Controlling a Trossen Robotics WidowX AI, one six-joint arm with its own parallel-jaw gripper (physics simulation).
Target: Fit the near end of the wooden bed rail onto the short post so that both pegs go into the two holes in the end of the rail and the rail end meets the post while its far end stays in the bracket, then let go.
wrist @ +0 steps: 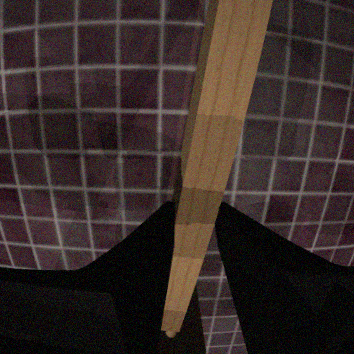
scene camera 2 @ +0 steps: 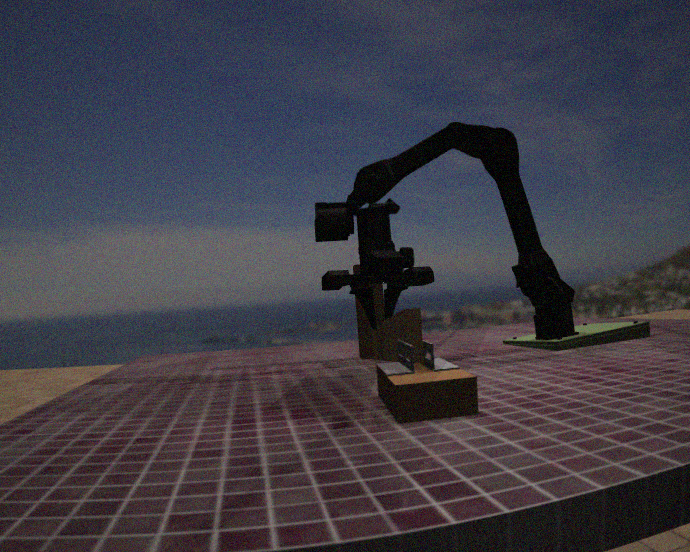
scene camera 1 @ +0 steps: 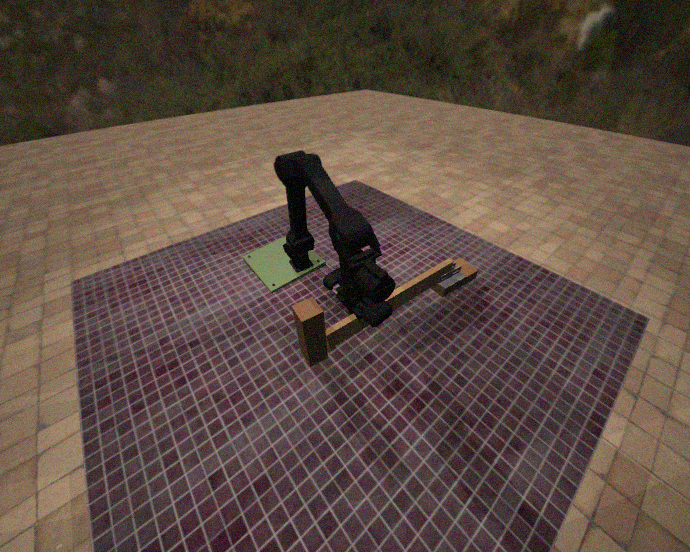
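Pixels of known places: gripper, fingertip midpoint: (wrist: 194, 209) (scene camera 1: 357, 316); arm's base, origin of the base link: (scene camera 2: 556, 336) (scene camera 1: 301, 263).
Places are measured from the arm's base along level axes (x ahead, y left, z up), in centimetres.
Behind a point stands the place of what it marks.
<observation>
The wooden bed rail (scene camera 1: 411, 289) {x 33.7, y 18.7, z 5.5 cm} (scene camera 2: 407, 329) {x 33.6, y 35.3, z 6.3 cm} (wrist: 220, 120) {x 32.7, y 5.2, z 5.7 cm} runs from the short post to the metal bracket (scene camera 1: 452, 282) {x 36.2, y 34.2, z 2.2 cm} (scene camera 2: 405, 353) {x 34.1, y 36.1, z 3.7 cm}. Its far end is at the bracket, between the upright metal plates. The short post (scene camera 1: 312, 334) {x 35.6, y -13.0, z 10.8 cm} (scene camera 2: 366, 333) {x 34.4, y -9.8, z 3.3 cm} stands upright. In scene camera 1 the rail's near end appears against or very close to it; the exact contact is hidden. In the wrist view a bit of a peg (wrist: 171, 334) {x 33.2, y -9.5, z 4.1 cm} shows at the rail's near end; the other peg and the holes cannot be made out. My gripper (scene camera 1: 366, 315) {x 32.7, y 0.9, z 4.5 cm} (scene camera 2: 381, 321) {x 32.7, y 0.9, z 4.5 cm} (wrist: 194, 209) {x 32.7, y 0.9, z 4.5 cm} is shut on the rail, nearer the post end.
The bracket sits on a low wooden block (scene camera 1: 470, 272) {x 36.1, y 42.9, z 2.0 cm} (scene camera 2: 437, 400) {x 33.0, y 46.1, z 0.2 cm}. The arm's base stands on a green plate (scene camera 1: 273, 270) {x -2.1, y -9.4, z -0.2 cm} (scene camera 2: 610, 331) {x -8.1, y 6.3, z 0.4 cm} behind the rail. All of it is on a purple tiled mat (scene camera 1: 230, 448) {x 42.7, y -36.3, z -1.6 cm} (scene camera 2: 201, 460) {x 53.2, y 54.3, z -1.6 cm}.
</observation>
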